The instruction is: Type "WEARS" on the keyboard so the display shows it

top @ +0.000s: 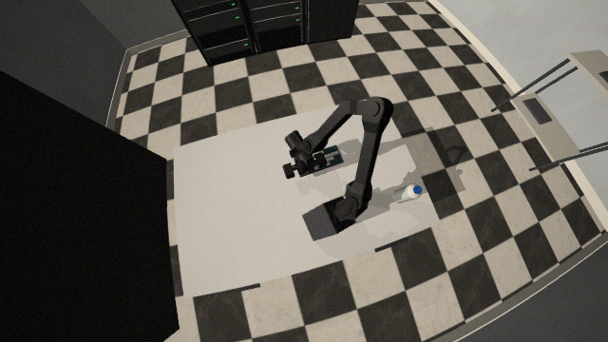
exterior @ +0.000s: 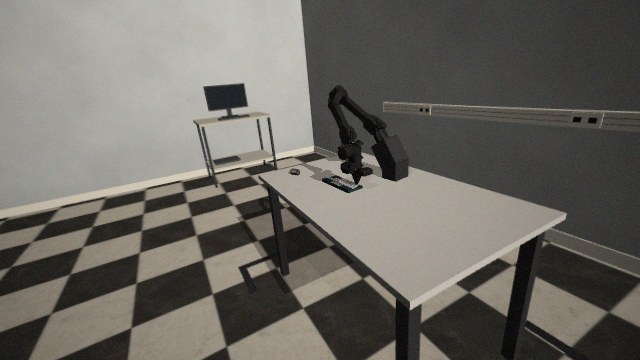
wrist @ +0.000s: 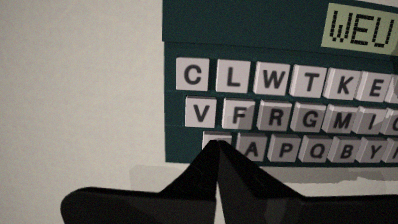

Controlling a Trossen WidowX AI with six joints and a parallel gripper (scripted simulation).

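Now: hand 17 cm to the left of the left-arrow key, 7 cm short of it and 4 cm above it. From my hand the other things lie so: dark object 40 cm to the right, 21 cm ahead, 4 cm below.
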